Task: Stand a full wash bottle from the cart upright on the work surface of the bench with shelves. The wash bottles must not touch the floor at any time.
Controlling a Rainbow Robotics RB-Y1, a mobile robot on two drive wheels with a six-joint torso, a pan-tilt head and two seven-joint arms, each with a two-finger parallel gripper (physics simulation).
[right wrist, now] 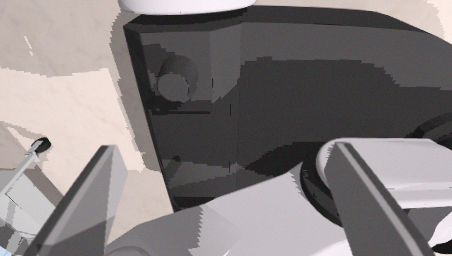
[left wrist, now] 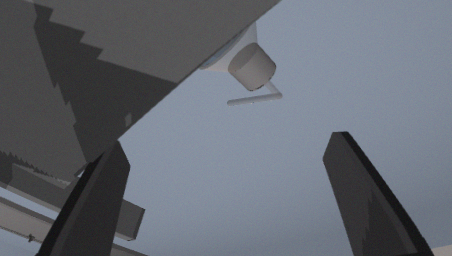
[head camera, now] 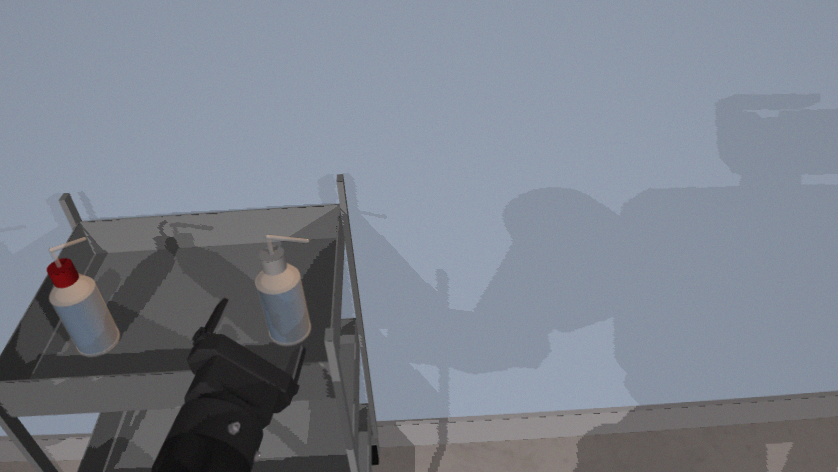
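A wash bottle with a grey cap stands upright at the right of the cart's top tray. A wash bottle with a red cap stands upright at the tray's left. Both look filled with pale blue. The grey cart is at the lower left of the head view. My left gripper is open and empty, tilted at the tray's near side, close to the grey-capped bottle and apart from it. My right gripper is open and empty, away from the cart. The bench with shelves does not show.
A cart post rises at the tray's back right corner, and a shorter post at the back left. A blue-grey wall stands behind the cart. The robot's dark base and a caster wheel show in the right wrist view.
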